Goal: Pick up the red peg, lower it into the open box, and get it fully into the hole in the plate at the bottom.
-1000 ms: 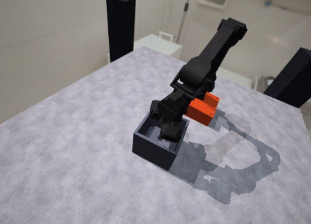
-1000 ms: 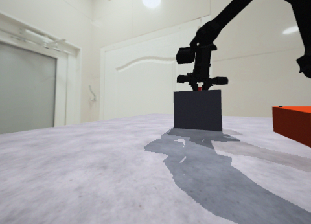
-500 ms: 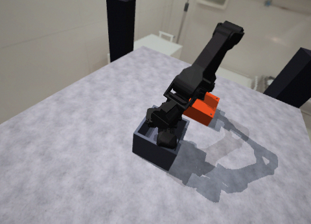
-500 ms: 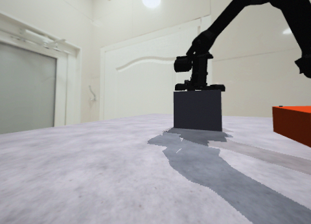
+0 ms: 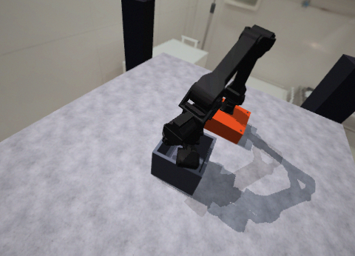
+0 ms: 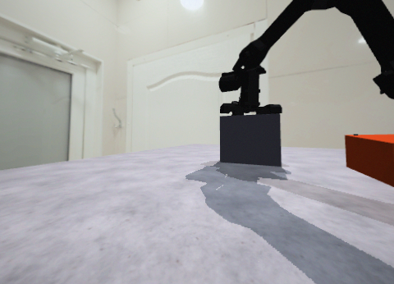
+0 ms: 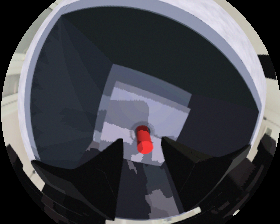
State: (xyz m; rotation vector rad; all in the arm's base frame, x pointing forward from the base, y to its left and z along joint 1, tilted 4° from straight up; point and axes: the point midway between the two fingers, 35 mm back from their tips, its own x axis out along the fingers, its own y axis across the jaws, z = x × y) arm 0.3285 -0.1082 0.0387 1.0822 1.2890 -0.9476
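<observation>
Right now the red peg is 3 cm below my gripper tip. The rest, counted from my gripper tip: grey plate: 3 cm below.
</observation>
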